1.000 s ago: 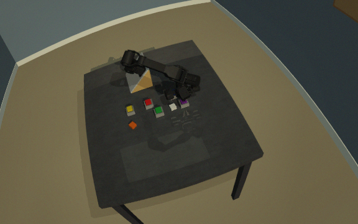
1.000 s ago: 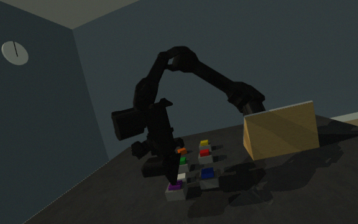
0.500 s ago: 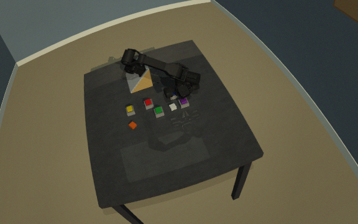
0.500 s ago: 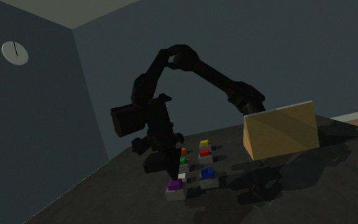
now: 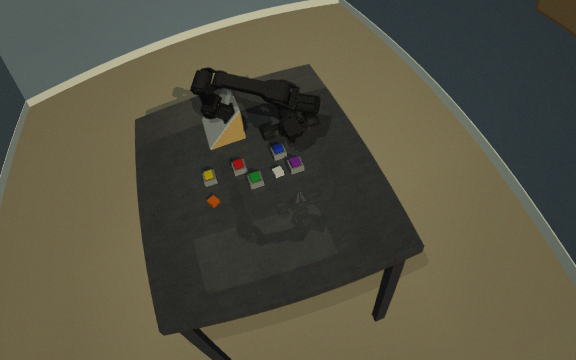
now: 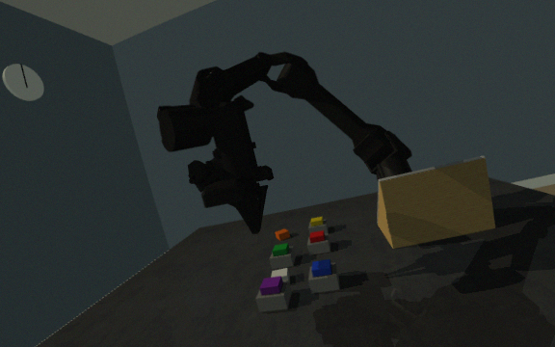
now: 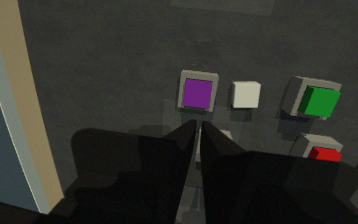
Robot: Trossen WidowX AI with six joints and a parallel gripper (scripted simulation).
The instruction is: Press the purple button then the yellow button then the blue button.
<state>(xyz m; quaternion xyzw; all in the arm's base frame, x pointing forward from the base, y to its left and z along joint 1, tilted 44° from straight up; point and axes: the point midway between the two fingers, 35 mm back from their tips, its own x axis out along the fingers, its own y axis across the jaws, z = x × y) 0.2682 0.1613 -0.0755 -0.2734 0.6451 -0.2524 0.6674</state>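
Right now my gripper tip is 70 mm past the yellow button, 300 mm to the left of it and 100 mm above it. From my gripper tip the other things lie so: blue button: 90 mm behind, 30 mm to the right, 100 mm below; then white block: 60 mm to the right, 120 mm below; then purple button: 100 mm below.
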